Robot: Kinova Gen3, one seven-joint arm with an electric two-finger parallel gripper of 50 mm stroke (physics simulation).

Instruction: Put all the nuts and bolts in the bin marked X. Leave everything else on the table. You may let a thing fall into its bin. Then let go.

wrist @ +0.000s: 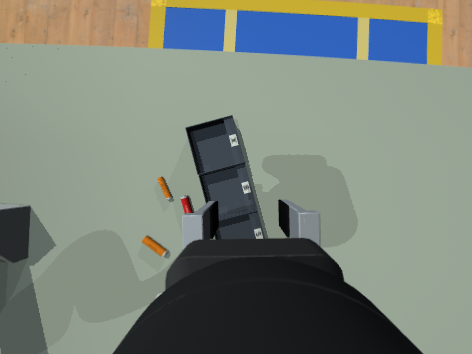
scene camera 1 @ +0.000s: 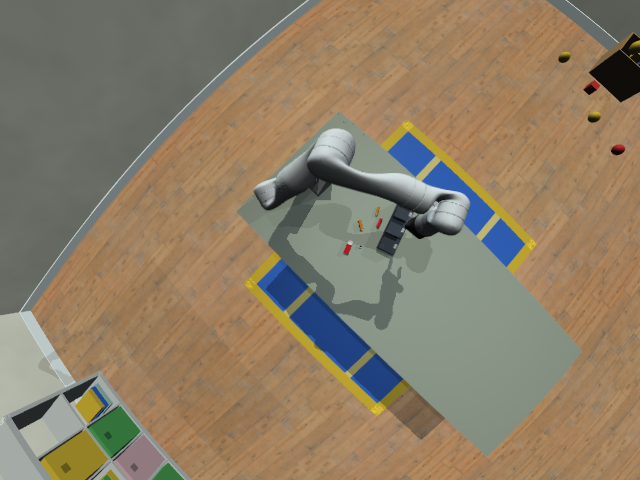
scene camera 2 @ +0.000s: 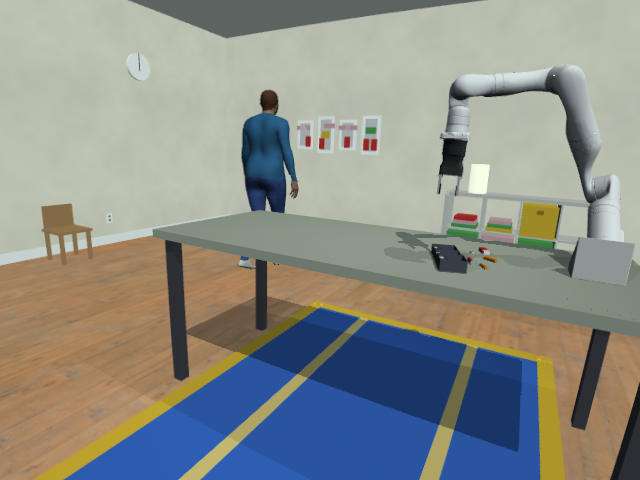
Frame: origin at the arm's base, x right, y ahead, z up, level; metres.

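Seen in the pictures: gripper, between the fingertips: (wrist: 248, 213) (scene camera 2: 447, 194); arm's base, origin of its link: (scene camera 2: 603, 255).
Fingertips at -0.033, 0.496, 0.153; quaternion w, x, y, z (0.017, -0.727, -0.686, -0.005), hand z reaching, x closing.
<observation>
Pixels of each thing's top centre, then the offset from my fingertips to it, as dx, dy, dz. "*": a spot on its surface instead. Level surfaces: height alone.
- silver nut, centre of its top: (scene camera 2: 472, 251) (scene camera 1: 360, 246) +0.165, -0.109, -0.221
- red-and-white block, centre of its top: (scene camera 2: 484, 249) (scene camera 1: 348, 247) +0.203, -0.155, -0.216
- dark three-compartment bin row, a spot on its surface: (wrist: 222, 169) * -0.048, -0.031, -0.199
- end bin, centre of its top: (wrist: 227, 192) (scene camera 2: 448, 250) (scene camera 1: 397, 227) -0.007, -0.025, -0.190
- red battery, centre of its top: (wrist: 186, 209) (scene camera 2: 471, 258) (scene camera 1: 379, 222) +0.018, -0.102, -0.215
- table, height of its surface: dz -0.229
A silver nut (scene camera 1: 360, 246) (scene camera 2: 471, 252) lies on the table beside a red-and-white block (scene camera 1: 347, 248) (scene camera 2: 483, 250); my gripper's body hides the nut in the wrist view. No bolt can be made out. A dark three-compartment bin row (scene camera 1: 393, 236) (scene camera 2: 452, 268) (wrist: 222, 169) stands close by. The end bin (wrist: 217, 150) farthest from the gripper's body in the wrist view has a small label that seems to read X. The compartment floors that show look bare. My gripper (scene camera 2: 448, 192) (wrist: 248, 213) is open and empty, high above the table; in the wrist view its fingers overlap the near end of the row.
Two orange batteries (scene camera 1: 377, 210) (scene camera 1: 360, 225) (scene camera 2: 490, 258) (scene camera 2: 483, 266) (wrist: 165, 188) (wrist: 155, 246) and a red battery (scene camera 1: 379, 223) (scene camera 2: 469, 259) (wrist: 186, 204) lie beside the bins. A person (scene camera 2: 267, 149) stands beyond the table (scene camera 1: 465, 320).
</observation>
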